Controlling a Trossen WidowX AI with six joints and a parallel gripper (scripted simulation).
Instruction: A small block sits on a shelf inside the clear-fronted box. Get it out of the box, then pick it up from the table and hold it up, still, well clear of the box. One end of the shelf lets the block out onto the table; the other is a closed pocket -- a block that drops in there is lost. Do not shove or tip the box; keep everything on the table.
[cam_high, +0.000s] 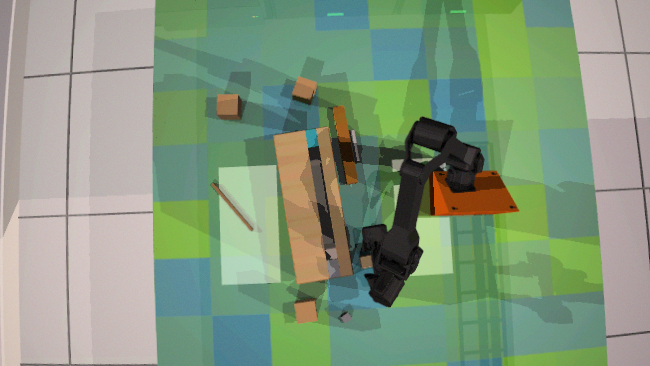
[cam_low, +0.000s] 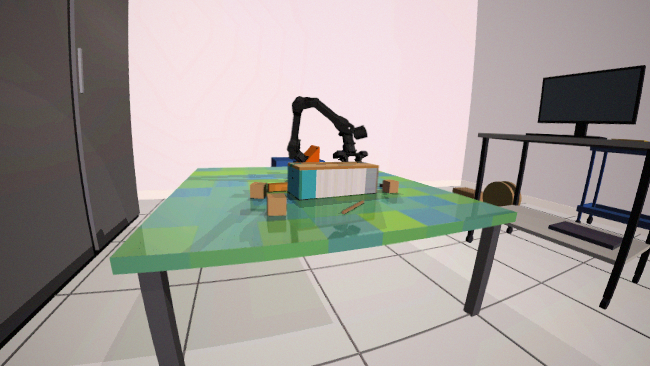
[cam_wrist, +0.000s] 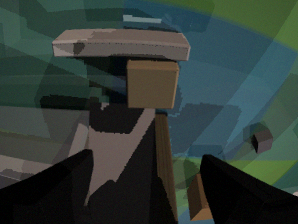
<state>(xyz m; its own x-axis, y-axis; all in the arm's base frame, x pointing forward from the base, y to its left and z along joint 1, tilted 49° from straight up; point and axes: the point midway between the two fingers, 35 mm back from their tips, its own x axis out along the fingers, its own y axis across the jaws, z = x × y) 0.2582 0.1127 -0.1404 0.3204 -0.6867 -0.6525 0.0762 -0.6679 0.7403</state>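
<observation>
Right now the tan block is 10 mm behind my gripper tip and 60 mm below it. The rest, counted from my gripper tip: thin stick (350 mm ahead, 180 mm to the right, 70 mm below); then box (80 mm ahead, 170 mm to the right, 20 mm below); then orange bar (20 mm ahead, 330 mm to the right, 60 mm below).
</observation>
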